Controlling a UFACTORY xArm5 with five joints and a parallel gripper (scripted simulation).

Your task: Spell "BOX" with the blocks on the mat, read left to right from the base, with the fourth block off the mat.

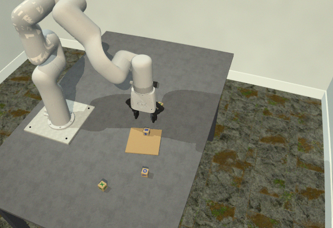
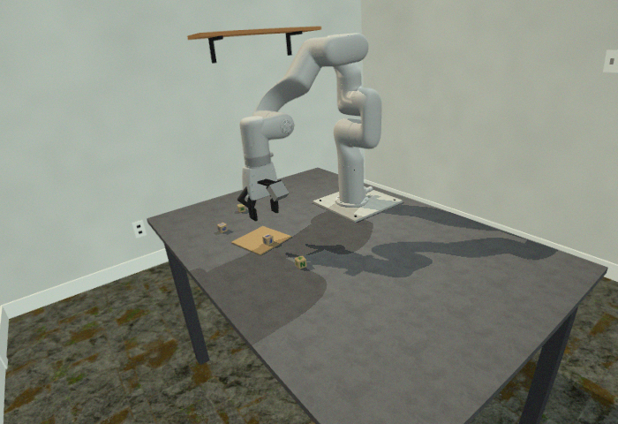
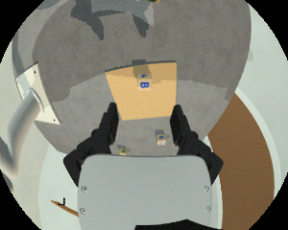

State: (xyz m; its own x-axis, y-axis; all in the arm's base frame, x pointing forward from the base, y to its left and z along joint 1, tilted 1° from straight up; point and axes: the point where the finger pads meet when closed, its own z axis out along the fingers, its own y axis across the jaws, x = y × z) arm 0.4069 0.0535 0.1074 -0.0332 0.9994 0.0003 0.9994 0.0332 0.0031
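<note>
The O block lies 20 cm to the right of my hand, 10 cm below it and 7 cm ahead of it. Also, from my hand: X block 31 cm to the right, 10 cm below, 6 cm behind; B block 10 cm below; tan mat 11 cm below, 4 cm to the right.
</note>
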